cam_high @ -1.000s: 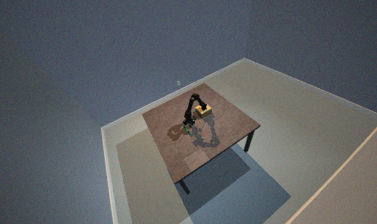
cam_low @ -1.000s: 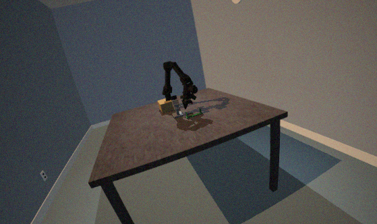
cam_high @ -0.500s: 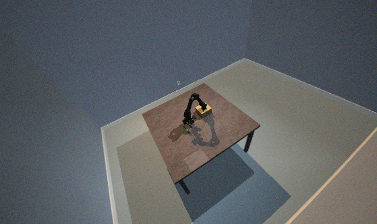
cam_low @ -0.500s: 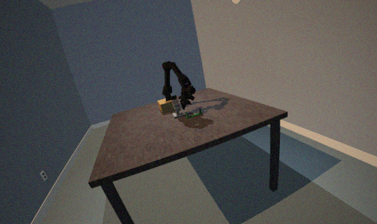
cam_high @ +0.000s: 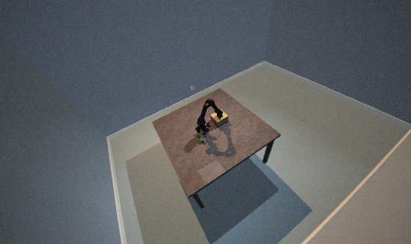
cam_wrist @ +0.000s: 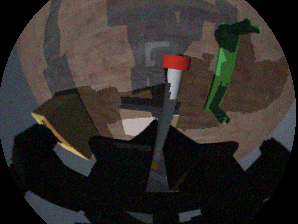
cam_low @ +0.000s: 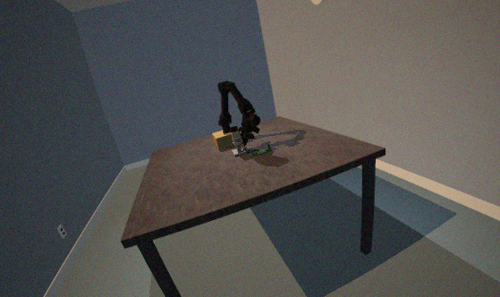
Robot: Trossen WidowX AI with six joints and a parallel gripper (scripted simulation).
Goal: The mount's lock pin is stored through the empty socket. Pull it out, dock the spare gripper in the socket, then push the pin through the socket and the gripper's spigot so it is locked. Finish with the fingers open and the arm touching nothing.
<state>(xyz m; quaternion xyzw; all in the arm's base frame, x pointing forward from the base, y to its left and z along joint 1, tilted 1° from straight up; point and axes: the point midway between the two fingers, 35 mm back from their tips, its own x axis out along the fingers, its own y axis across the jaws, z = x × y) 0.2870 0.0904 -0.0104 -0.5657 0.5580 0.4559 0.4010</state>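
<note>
The grey post is 1 cm behind my gripper tip and 4 cm to the right of it. From my gripper tip the other things lie so: green strip 9 cm ahead, 8 cm to the left, 2 cm below; spare gripper 1 cm behind, 5 cm to the right, 8 cm above.
</note>
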